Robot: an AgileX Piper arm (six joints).
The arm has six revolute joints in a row. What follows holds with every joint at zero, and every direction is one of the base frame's. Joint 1 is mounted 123.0 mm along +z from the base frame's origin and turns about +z. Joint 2 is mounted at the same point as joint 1 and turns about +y. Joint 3 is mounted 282.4 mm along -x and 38.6 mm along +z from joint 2 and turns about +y. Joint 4 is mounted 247.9 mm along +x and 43.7 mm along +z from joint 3 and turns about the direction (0.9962, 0, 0.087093). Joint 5 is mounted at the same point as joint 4 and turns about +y. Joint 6 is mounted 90.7 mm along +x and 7.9 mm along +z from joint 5 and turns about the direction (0.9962, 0, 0.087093). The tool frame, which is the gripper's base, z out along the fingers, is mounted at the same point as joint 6; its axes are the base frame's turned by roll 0.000, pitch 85.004 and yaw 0.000 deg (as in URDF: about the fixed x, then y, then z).
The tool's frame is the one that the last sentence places.
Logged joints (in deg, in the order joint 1, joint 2, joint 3, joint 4, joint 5, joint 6), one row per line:
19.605, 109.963, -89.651, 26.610, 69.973, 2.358
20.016, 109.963, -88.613, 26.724, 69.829, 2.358
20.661, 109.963, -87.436, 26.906, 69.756, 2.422
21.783, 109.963, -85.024, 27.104, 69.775, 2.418
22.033, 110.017, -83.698, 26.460, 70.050, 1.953
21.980, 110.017, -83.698, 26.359, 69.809, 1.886
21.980, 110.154, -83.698, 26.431, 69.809, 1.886
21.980, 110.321, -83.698, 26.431, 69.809, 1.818
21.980, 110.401, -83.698, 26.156, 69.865, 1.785
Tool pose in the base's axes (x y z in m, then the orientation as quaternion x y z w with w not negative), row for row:
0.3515, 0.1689, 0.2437, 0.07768, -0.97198, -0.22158, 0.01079
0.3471, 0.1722, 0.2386, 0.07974, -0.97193, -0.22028, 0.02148
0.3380, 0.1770, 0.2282, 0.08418, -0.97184, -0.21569, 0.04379
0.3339, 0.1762, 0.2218, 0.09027, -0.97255, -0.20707, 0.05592
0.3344, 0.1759, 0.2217, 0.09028, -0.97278, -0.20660, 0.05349
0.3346, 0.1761, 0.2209, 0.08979, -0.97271, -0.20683, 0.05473
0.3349, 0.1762, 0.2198, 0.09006, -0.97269, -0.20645, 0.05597
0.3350, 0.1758, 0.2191, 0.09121, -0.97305, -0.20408, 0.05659
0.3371, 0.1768, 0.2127, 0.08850, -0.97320, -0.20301, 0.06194
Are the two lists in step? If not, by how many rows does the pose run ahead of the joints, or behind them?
The pose runs 1 row ahead of the joints: the pose in row i belongs to the joints in row i + 1.
